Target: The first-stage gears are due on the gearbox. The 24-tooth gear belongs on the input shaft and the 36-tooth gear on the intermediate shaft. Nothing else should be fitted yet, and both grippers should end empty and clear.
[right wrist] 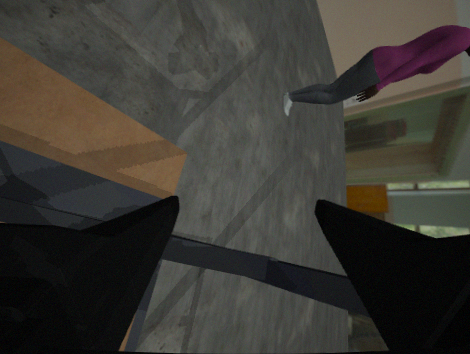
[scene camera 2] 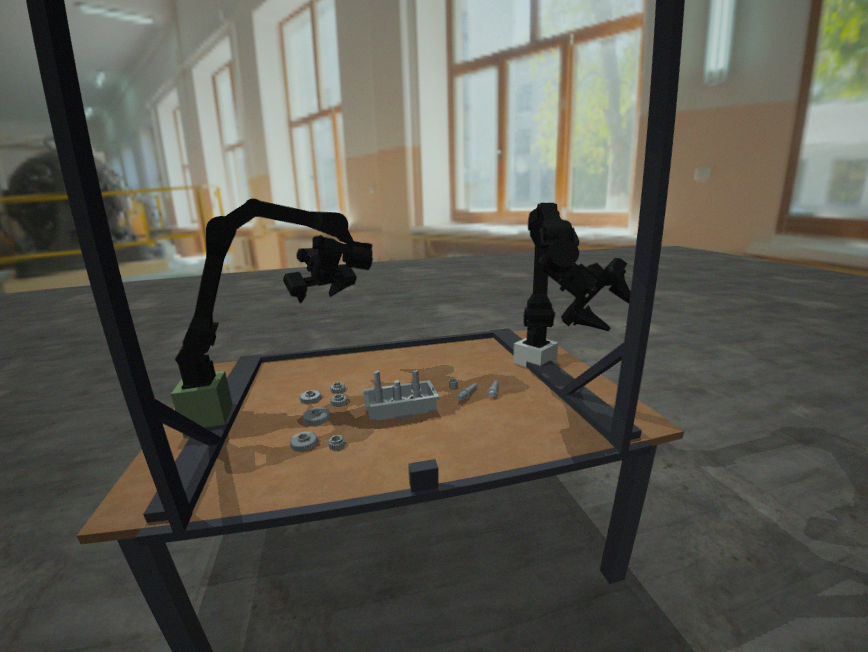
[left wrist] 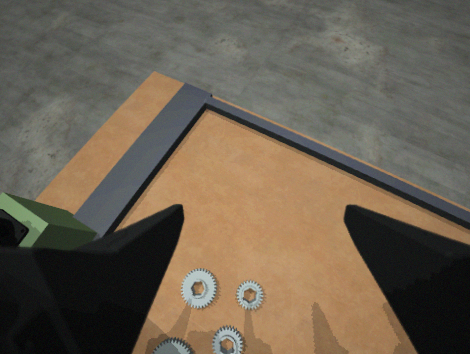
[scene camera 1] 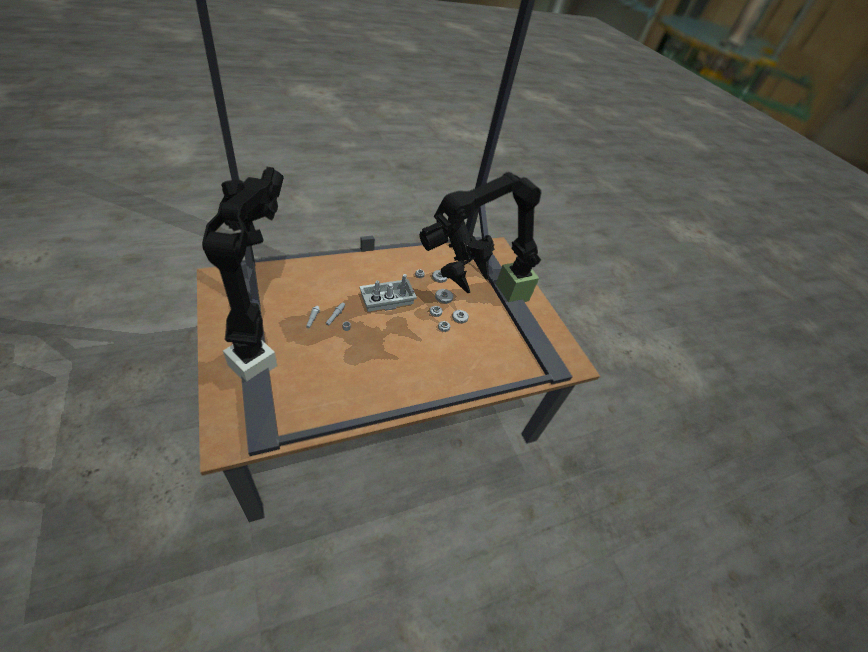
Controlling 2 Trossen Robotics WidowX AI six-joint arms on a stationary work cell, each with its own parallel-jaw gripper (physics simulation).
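Frame: origin at the left arm's base, x left, y ahead, z down, level; centimetres.
Where they show: left gripper, fingertip midpoint: (scene camera 2: 315,298) (left wrist: 263,212) (scene camera 1: 478,286); right gripper, fingertip midpoint: (right wrist: 248,204) (scene camera 2: 622,318); left arm's base, origin of the base link: (scene camera 2: 199,381) (scene camera 1: 520,271); right arm's base, origin of the base link: (scene camera 2: 536,342) (scene camera 1: 248,351).
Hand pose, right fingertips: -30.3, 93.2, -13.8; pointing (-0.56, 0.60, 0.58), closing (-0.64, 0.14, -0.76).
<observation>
Each offset is from my right fingertips to the top centre of the thing, as dx, dy, dz.
The pale gearbox housing {+22.0, -45.7, +19.8} (scene camera 1: 390,305) (scene camera 2: 403,409) stands mid-table with three upright posts; no gear can be made out on them. Several loose grey gears lie beside it, among them a large dark one {+25.1, -66.7, +23.7} (scene camera 1: 444,296) (scene camera 2: 315,416), a wide one {+36.0, -68.2, +23.7} (scene camera 1: 460,316) (scene camera 2: 310,396) (left wrist: 199,288) and a small one {+38.7, -60.6, +23.7} (scene camera 1: 444,326) (scene camera 2: 337,386) (left wrist: 250,295). Tooth counts are too small to read. My left gripper (scene camera 1: 477,283) (scene camera 2: 317,297) (left wrist: 263,212) is open and empty, high above the table on the gear side. My right gripper (scene camera 2: 618,315) (right wrist: 248,204) is open and empty, raised at the opposite side, away from the housing.
Two loose stepped shafts {+23.2, -19.4, +23.0} (scene camera 1: 312,316) {+23.9, -26.9, +22.9} (scene camera 1: 336,313) (scene camera 2: 468,392) (scene camera 2: 493,388) and a small round part {+30.0, -28.8, +23.7} (scene camera 1: 346,325) (scene camera 2: 453,383) lie on the other side of the housing. Dark rails edge the table, with tall frame posts (scene camera 1: 501,105) (scene camera 2: 642,210). A person (right wrist: 425,57) shows in the right wrist view.
</observation>
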